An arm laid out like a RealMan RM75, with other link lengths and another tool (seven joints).
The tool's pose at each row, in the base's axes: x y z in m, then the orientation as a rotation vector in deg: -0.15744, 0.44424, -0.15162, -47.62, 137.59, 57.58; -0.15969, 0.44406, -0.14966, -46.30, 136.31, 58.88; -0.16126, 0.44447, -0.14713, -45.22, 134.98, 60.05; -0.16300, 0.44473, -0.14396, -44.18, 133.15, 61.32; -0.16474, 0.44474, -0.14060, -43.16, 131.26, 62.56; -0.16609, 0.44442, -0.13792, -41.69, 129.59, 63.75; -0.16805, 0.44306, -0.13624, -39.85, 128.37, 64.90; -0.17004, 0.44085, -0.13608, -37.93, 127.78, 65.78; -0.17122, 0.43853, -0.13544, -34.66, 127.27, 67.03; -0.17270, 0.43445, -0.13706, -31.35, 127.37, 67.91; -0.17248, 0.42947, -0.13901, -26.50, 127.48, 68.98; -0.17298, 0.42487, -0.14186, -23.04, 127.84, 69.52; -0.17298, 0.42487, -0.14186, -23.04, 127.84, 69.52; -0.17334, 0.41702, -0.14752, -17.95, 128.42, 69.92; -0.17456, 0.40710, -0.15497, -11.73, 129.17, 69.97; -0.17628, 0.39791, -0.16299, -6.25, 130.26, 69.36
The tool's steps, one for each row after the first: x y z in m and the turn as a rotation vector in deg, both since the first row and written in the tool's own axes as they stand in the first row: 0.00063, 0.00236, -0.00173, -0.68, -1.59, 0.41; 0.00021, 0.00489, -0.00330, -1.33, -3.09, 0.65; -0.00038, 0.00776, -0.00543, -2.10, -4.97, 0.66; -0.00099, 0.01059, -0.00787, -2.88, -6.87, 0.64; -0.00139, 0.01263, -0.01005, -3.54, -8.80, 0.97; -0.00039, 0.01400, -0.01243, -4.07, -10.54, 1.74; 0.00180, 0.01414, -0.01444, -4.36, -11.82, 2.79; 0.00317, 0.01393, -0.01674, -4.65, -13.58, 4.77; 0.00667, 0.01180, -0.01889, -4.64, -14.86, 6.99; 0.00943, 0.00788, -0.02127, -4.48, -16.69, 10.22; 0.01309, 0.00419, -0.02287, -4.21, -17.73, 12.63; 0.01309, 0.00419, -0.02287, -4.21, -17.73, 12.63; 0.01943, -0.00281, -0.02500, -3.54, -19.15, 16.14; 0.02816, -0.01131, -0.02761, -2.44, -20.75, 20.41; 0.03733, -0.01936, -0.02937, -0.99, -21.72, 24.25
